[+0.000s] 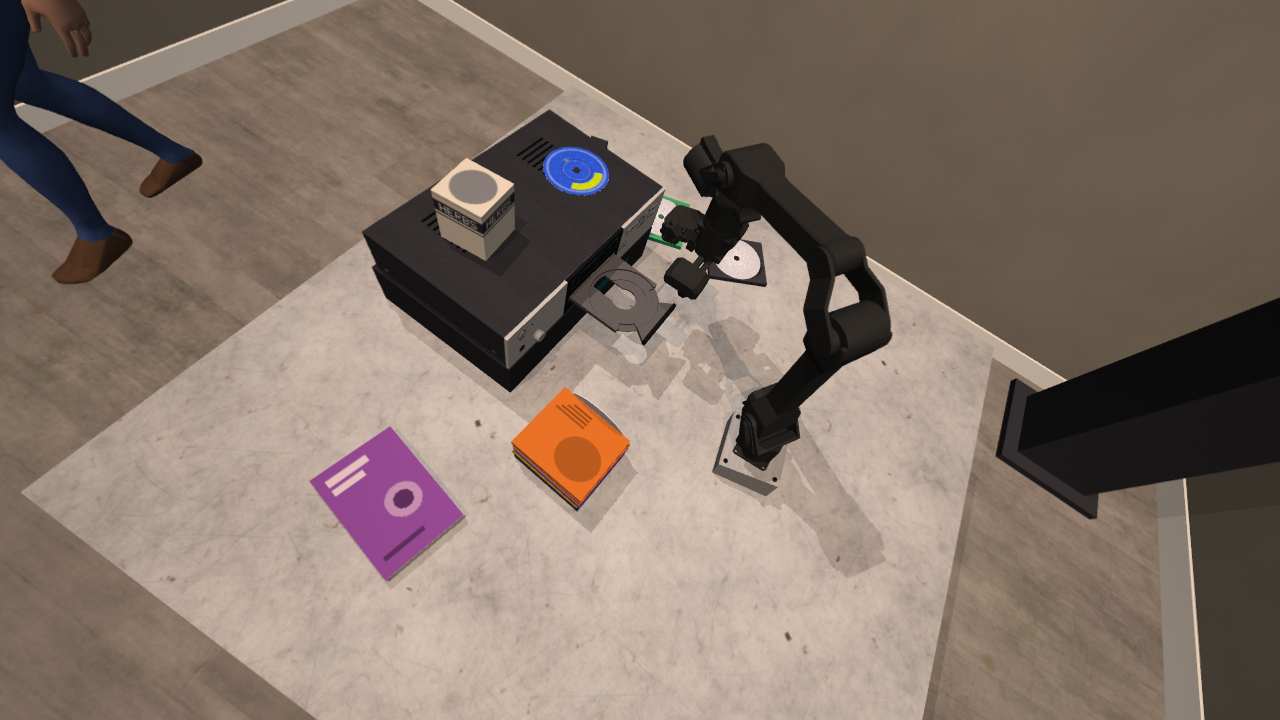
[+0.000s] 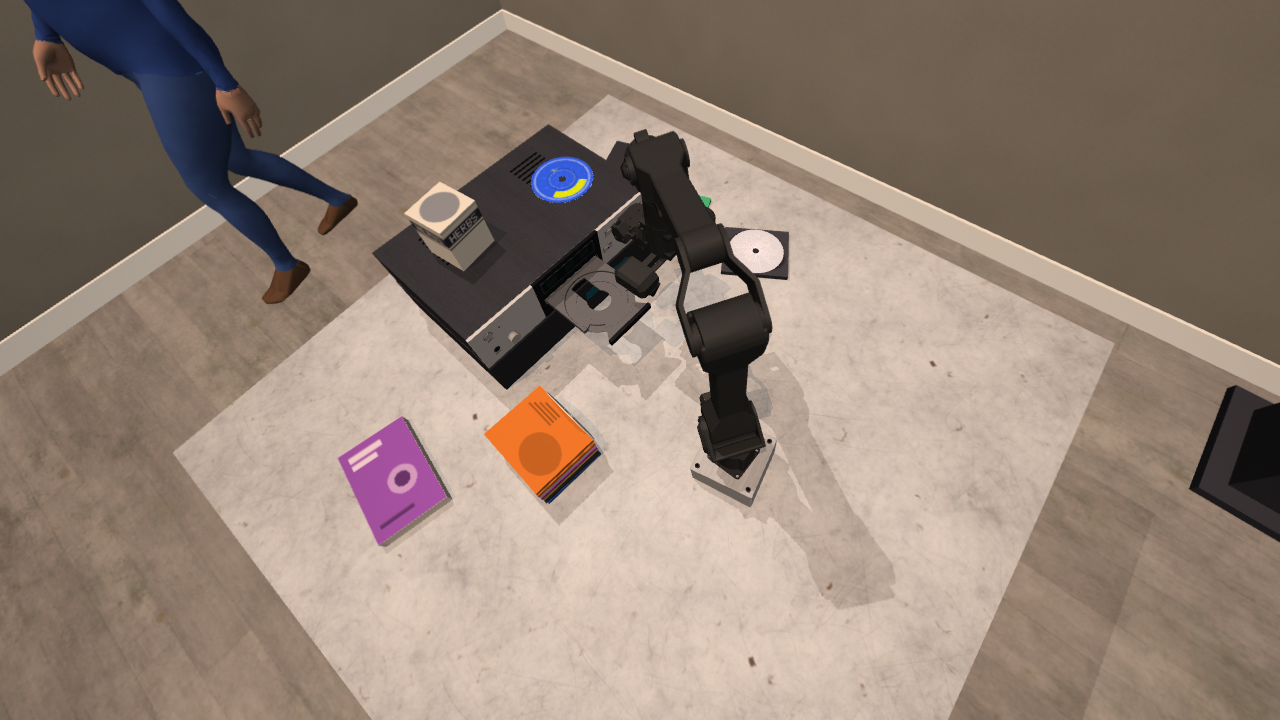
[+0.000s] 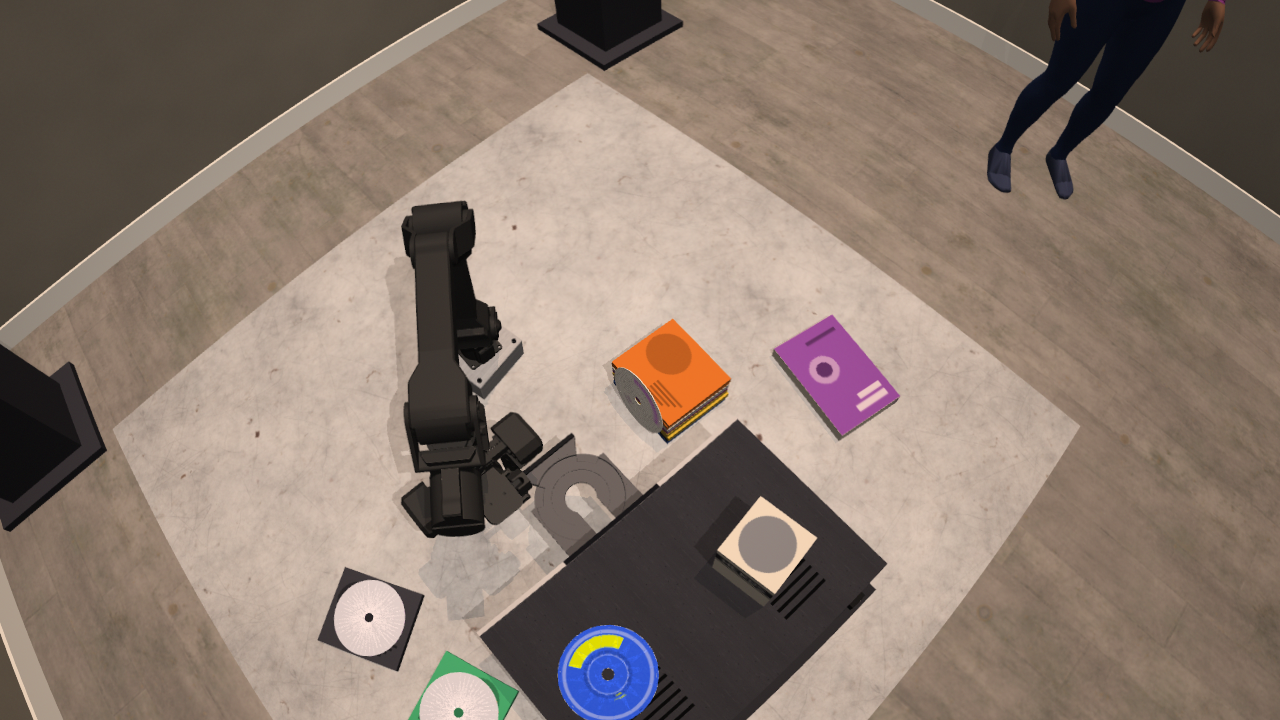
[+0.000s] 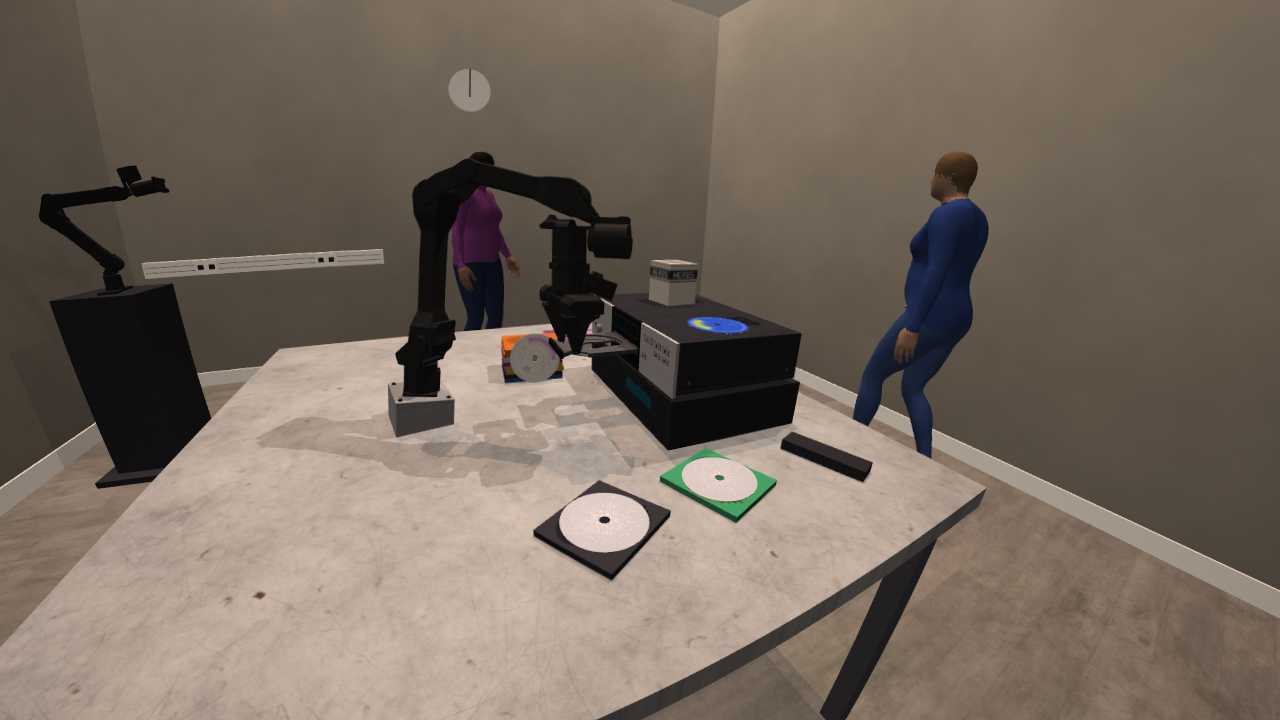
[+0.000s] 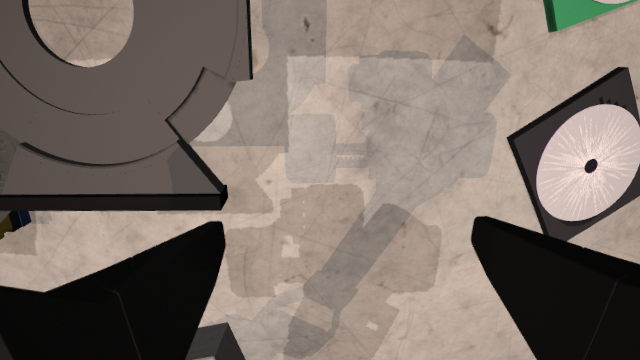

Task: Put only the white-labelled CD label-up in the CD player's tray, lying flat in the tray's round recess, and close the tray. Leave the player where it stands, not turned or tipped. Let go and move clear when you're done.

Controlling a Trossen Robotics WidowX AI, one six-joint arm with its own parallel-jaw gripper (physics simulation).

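Seen in the pictures: gripper, fingertip midpoint: [image 2: 668, 277] [image 4: 568, 347] [image 5: 349, 231]; arm's base at its link origin: [image 1: 755, 447] [image 2: 733, 453] [image 3: 476, 345] [image 4: 420, 390].
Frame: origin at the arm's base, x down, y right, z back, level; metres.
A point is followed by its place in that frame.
The black CD player [image 1: 554, 237] @(z -0.486, x -0.139, y 0.031 m) [image 3: 662, 546] @(z -0.481, x -0.139, y 0.026 m) [image 4: 733, 362] @(z -0.529, x -0.095, y 0.272 m) has its grey tray [image 1: 628, 315] @(z -0.318, x -0.077, y 0.027 m) [image 3: 553, 505] @(z -0.327, x -0.077, y 0.086 m) [image 5: 125, 92] @(z -0.311, x -0.077, y 0.064 m) out, its recess empty. A pale grey-white CD with a purple band [image 3: 629, 383] @(z -0.238, x -0.022, y -0.132 m) [image 4: 534, 344] @(z -0.261, x -0.032, y -0.133 m) leans on edge against the orange-topped case stack [image 1: 541, 438] @(z -0.308, x -0.023, y -0.220 m) [image 3: 666, 353] @(z -0.240, x -0.023, y -0.210 m). Pale, streaked discs lie on a black case [image 1: 742, 271] @(z -0.202, x 0.049, y 0.389 m) [image 4: 604, 537] @(z -0.219, x 0.049, y 0.445 m) [image 5: 565, 192] @(z -0.205, x 0.049, y 0.391 m) and a green case [image 4: 719, 492] @(z -0.412, x 0.049, y 0.422 m); their labels cannot be told. My gripper [image 4: 572, 347] @(z -0.264, x -0.109, y 0.149 m) [image 5: 349, 231] @(z -0.264, x -0.109, y 0.149 m) is open and empty, pointing down just off the tray's front edge, on the side towards the two cases.
A blue CD [image 1: 559, 179] @(z -0.561, x -0.139, y 0.141 m) [image 3: 581, 685] @(z -0.542, x -0.140, y 0.214 m) and a herbs box [image 1: 478, 231] @(z -0.541, x -0.201, y -0.080 m) [image 3: 767, 541] @(z -0.575, x -0.235, y -0.046 m) sit on the player. A purple case [image 1: 375, 501] @(z -0.452, x 0.036, y -0.429 m) [image 3: 836, 394] @(z -0.467, x 0.037, y -0.382 m) lies beyond the stack. A black bar [image 4: 825, 455] @(z -0.642, x 0.041, y 0.424 m) lies beside the player.
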